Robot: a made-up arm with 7 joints.
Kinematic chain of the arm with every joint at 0, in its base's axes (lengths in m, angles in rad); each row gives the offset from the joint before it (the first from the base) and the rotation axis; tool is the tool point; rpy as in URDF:
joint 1: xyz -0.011 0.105 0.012 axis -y
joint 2: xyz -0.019 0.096 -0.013 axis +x
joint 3: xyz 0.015 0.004 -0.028 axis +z
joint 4: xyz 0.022 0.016 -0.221 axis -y
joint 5: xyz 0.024 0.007 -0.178 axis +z
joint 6: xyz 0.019 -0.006 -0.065 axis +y
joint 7: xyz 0 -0.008 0.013 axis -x
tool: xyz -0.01 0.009 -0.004 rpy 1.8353 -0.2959 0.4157
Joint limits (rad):
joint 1: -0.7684..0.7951
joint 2: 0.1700..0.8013
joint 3: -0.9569..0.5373
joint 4: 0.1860..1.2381
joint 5: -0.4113..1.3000
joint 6: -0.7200..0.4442
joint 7: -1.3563..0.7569
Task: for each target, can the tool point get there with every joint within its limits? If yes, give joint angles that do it. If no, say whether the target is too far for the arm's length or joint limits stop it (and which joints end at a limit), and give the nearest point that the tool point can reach.
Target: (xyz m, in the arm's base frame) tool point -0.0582 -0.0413 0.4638
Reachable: no: joint limits stop it (at a limit: joint 1, joint 2, joint 4, joint 6, joint 7) | nearest point 0.3528 0.1249 -0.0580 | short by 0.685 m
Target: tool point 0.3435 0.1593 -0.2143
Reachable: yes | joints 0.5879 0.3397 -0.8356 1.0437 -0.1172 0.1832 0.0617
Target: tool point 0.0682 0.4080 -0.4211
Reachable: yes | joints -0.1044 0.5415 -0.4545 0.3315 0.3906 0.1510 0.0237
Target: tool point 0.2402 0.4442 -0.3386
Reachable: yes | joints 0.3074 0.5243 -0.0525 0.3559 0.0279 -0.4555 0.5457
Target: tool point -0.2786 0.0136 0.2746
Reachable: no: joint limits stop it (at a limit: joint 1, joint 2, joint 3, joint 4, joint 5, joint 6, joint 7) | nearest point -0.1353 0.0625 -0.3209 | short by 0.614 m
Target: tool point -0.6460 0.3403 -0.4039
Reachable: no: too far | nearest point -0.3127 0.2933 -0.3851 | short by 0.337 m
